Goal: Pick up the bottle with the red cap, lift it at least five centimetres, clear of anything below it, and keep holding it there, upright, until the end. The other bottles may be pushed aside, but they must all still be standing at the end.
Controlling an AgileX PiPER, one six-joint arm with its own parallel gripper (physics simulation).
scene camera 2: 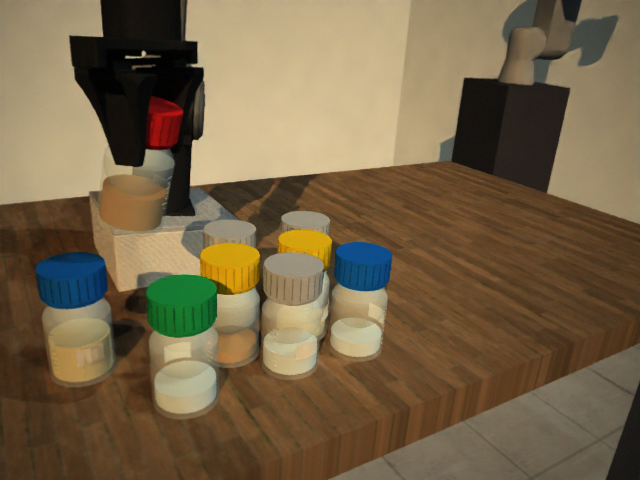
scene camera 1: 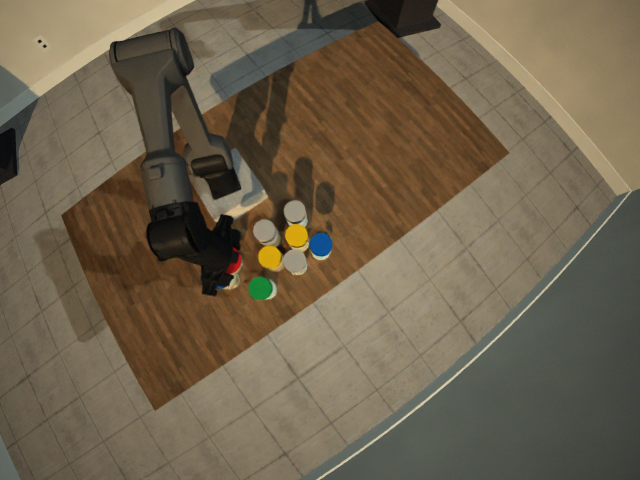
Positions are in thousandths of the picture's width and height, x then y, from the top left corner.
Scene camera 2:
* my gripper: 234, 328
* green-capped bottle: 288, 720
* yellow-capped bottle: 366, 559
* blue-capped bottle: 562, 624
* red-capped bottle: 207, 420
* yellow-capped bottle: 493, 507
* grey-capped bottle: 455, 664
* grey-capped bottle: 465, 459
